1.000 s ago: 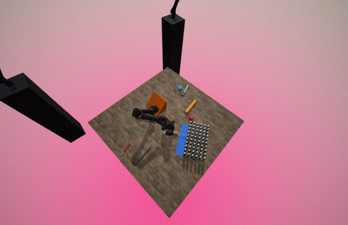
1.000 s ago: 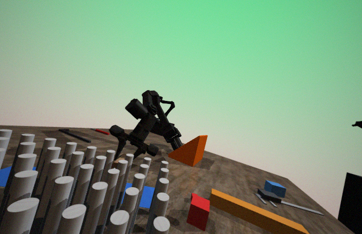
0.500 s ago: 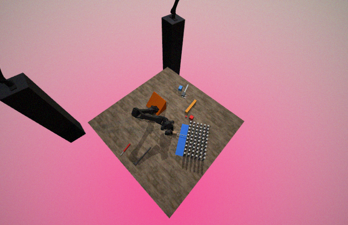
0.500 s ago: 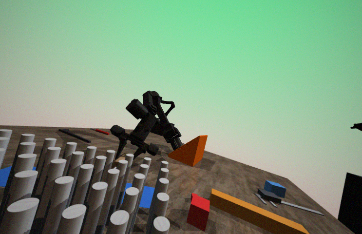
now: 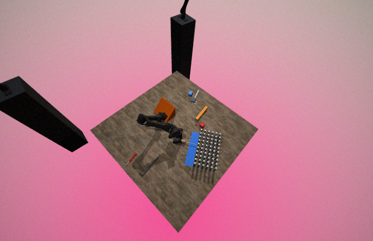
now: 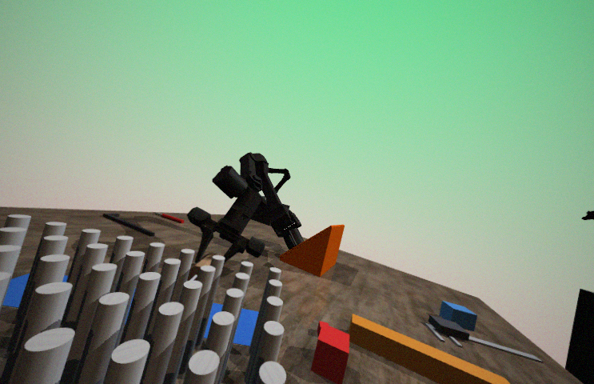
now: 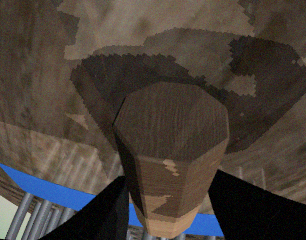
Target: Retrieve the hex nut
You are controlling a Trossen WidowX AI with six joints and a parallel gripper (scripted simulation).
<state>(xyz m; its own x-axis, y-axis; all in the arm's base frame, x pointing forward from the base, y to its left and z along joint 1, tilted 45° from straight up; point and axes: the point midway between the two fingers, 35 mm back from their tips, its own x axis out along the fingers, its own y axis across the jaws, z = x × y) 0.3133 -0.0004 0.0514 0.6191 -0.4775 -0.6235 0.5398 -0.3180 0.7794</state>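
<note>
Right now the blue taped strip is 13 cm ahead of my gripper tip, 5 cm to the left of it and 2 cm below it. Round my gripper tip: red cube: 30 cm to the left; red screwdriver: 51 cm to the right, 15 cm behind, 1 cm below; orange bar: 40 cm to the left, 12 cm behind.
</note>
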